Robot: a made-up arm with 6 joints.
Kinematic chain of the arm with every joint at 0, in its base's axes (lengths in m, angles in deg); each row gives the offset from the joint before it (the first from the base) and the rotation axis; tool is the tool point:
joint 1: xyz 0 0 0.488 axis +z
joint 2: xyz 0.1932 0 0 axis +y
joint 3: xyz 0 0 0.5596 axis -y
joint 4: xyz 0 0 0.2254 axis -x
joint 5: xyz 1.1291 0 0 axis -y
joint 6: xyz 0.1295 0 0 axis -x
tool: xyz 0 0 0
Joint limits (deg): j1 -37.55..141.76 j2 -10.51..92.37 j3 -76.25..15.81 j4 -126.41..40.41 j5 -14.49..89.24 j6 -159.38..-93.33
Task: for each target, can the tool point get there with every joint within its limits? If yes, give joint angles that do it. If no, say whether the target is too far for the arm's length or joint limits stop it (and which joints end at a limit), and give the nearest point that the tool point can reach.
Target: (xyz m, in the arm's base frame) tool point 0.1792 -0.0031 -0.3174
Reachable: yes | joints 43.28 65.76 -64.89 -84.26 76.19 -154.03
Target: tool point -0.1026 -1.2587 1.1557
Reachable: no: joint limits stop it (at a limit: joint 1, joint 2, joint 5) | nearest point 0.8886 -0.8455 1.2612 | short by 1.079 m
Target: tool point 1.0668 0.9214 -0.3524
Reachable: yes | joints 40.66 66.29 -0.07 -27.03 -3.78 -114.38
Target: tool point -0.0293 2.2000 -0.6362
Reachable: no: too far | nearest point -0.0214 1.6077 -0.3044 | short by 0.679 m
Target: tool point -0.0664 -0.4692 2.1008
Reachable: no: joint limits stop it (at a limit: joint 1, joint 2, joint 3, joint 5) | nearest point 0.7163 -0.6368 1.8402 | short by 0.842 m
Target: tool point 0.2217 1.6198 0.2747
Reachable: yes | joints 84.28 39.17 -2.03 -86.32 27.23 -154.26
